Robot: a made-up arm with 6 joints.
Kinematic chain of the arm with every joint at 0, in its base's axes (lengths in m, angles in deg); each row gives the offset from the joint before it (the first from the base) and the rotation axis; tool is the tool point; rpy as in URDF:
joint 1: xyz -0.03 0 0.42 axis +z
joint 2: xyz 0 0 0.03 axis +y
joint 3: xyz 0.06 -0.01 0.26 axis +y
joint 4: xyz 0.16 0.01 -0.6 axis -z
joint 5: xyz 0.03 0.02 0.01 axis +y
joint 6: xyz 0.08 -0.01 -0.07 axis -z
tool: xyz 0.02 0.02 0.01 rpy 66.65 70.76 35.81
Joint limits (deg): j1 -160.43..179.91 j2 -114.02..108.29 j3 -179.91..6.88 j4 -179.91..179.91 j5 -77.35..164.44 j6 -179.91..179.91
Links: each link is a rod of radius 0.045 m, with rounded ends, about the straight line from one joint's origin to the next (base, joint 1, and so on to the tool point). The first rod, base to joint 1, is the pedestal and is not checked.
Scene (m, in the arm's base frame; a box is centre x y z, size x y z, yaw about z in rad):
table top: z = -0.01
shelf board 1: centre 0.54 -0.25 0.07 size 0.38 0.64 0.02 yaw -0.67
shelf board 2: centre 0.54 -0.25 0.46 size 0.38 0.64 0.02 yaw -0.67
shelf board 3: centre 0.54 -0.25 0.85 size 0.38 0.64 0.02 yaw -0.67
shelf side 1: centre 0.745 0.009 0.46 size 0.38 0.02 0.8 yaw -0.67
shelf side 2: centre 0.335 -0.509 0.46 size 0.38 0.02 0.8 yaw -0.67
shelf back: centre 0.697 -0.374 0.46 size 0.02 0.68 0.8 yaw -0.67
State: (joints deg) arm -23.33 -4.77 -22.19 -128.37 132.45 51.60
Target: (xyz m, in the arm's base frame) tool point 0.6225 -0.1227 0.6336
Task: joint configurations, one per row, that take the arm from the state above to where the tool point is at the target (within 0.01 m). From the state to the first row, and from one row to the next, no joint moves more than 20 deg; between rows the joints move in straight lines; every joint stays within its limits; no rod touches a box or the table.
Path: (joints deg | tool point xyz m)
1: -21.93 -11.26 -16.38 -109.71 138.85 43.93 | 0.3579 -0.2523 0.2548
2: -20.54 -17.75 -10.56 -91.05 145.25 36.25 | 0.3056 -0.2252 0.2556
3: -19.14 -24.24 -4.75 -72.39 151.64 28.58 | 0.2577 -0.1877 0.2529
4: -17.75 -30.74 1.07 -53.72 158.04 20.90 | 0.2184 -0.1428 0.2495
5: -16.35 -37.23 6.88 -35.06 164.44 13.23 | 0.1904 -0.0951 0.2479
6: -7.68 -43.41 4.49 -52.44 164.44 20.85 | 0.2464 -0.0944 0.3000
7: 0.99 -49.60 2.11 -69.82 164.44 28.47 | 0.3015 -0.0719 0.3679
8: 9.66 -55.78 -0.28 -87.20 164.44 36.09 | 0.3430 -0.0271 0.4497
9: 18.34 -61.97 -2.66 -104.58 164.44 43.71 | 0.3588 0.0339 0.5405
10: 27.01 -68.16 -5.05 -121.96 164.44 51.33 | 0.3419 0.0996 0.6336
11: 16.34 -50.22 -20.04 -125.76 152.41 51.89 | 0.4355 0.0533 0.6613
12: 5.66 -32.29 -35.04 -129.56 140.37 52.45 | 0.5341 -0.0190 0.6626
13: -5.01 -14.36 -50.03 -133.36 128.34 53.01 | 0.6225 -0.1227 0.6336

